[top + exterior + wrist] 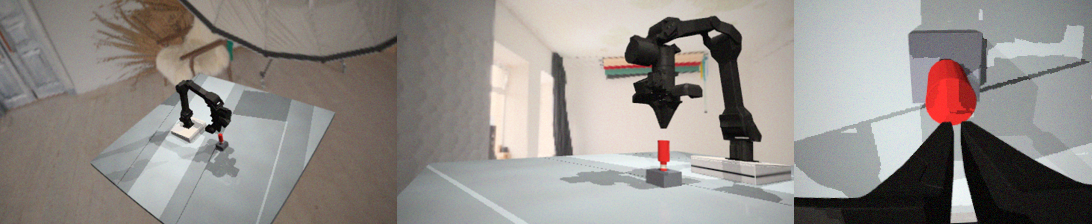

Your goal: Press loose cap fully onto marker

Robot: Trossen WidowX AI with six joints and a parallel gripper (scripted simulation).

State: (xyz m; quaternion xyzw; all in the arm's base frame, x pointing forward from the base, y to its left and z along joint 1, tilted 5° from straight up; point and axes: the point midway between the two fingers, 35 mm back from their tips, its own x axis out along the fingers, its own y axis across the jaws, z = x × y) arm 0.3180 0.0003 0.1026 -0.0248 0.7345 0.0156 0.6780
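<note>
Right now my gripper tip is 6 cm above the red cap. Round my gripper tip: grey holder block (12 cm below).
</note>
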